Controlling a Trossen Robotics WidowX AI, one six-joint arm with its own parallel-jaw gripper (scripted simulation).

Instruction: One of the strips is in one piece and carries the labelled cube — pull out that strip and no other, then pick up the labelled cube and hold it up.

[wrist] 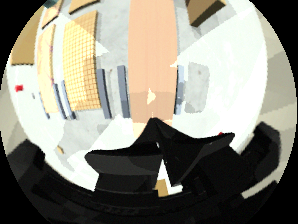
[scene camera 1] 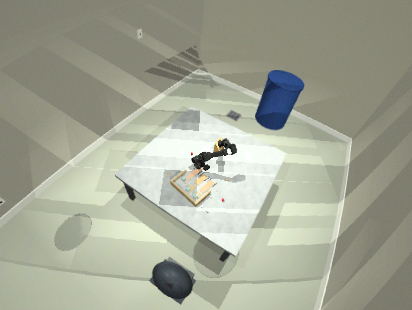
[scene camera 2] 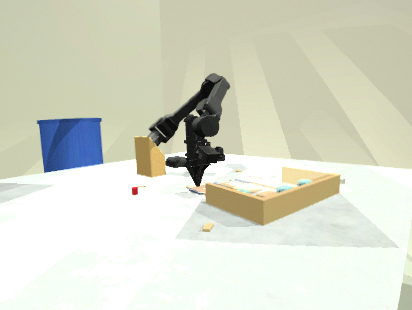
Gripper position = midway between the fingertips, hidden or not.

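Note:
Visible here is my gripper (scene camera 2: pixel 197 186), seen also in another view: the gripper (wrist: pixel 153 120).

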